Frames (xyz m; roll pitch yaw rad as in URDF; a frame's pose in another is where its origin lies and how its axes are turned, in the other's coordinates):
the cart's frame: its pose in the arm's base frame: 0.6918 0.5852 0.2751 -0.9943 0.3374 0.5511
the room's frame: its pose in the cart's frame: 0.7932 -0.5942 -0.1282 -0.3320 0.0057 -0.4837
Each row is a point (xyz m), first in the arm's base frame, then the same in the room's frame.
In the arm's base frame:
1: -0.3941 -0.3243 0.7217
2: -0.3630 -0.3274 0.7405
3: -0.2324 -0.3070 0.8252
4: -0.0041 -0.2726 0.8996
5: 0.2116 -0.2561 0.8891
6: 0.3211 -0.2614 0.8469
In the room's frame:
1: -2.2439 -0.5358 -0.2700
2: -2.2137 -0.5546 -0.2781
3: -2.0770 -0.6317 -0.2798
4: -1.8436 -0.6949 -0.2991
5: -1.6335 -0.6793 -0.3492
6: -1.5333 -0.6385 -0.3950

